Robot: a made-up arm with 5 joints.
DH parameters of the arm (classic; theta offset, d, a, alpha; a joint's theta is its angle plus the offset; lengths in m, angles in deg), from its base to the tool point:
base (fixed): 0 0 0 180
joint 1: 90 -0.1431 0.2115 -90
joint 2: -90 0.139 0.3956 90
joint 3: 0 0.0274 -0.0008 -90
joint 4: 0 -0.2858 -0.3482 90
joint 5: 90 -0.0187 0.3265 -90
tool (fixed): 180 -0.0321 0 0
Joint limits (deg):
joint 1: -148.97..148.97
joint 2: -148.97..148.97
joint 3: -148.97..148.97
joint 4: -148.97..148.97
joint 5: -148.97..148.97
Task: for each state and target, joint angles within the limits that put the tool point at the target. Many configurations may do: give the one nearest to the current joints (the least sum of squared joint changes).
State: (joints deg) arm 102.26 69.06 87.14 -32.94 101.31
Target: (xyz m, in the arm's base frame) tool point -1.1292 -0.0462 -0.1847
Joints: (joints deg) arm 106.97 52.11 101.53 -24.57 110.19
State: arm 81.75 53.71 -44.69 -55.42 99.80
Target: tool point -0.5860 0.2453 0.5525
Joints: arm 86.84 45.17 -54.45 -56.14 92.60
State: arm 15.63 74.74 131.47 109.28 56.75
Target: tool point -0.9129 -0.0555 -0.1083
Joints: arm 38.94 108.86 112.65 148.97 65.35
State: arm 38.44 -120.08 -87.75 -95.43 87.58
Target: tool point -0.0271 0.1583 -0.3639
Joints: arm 20.54 -124.61 -108.69 -104.23 107.94
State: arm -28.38 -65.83 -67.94 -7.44 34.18
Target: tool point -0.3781 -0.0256 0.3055
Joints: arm -6.29 -62.54 -36.27 34.34 18.30
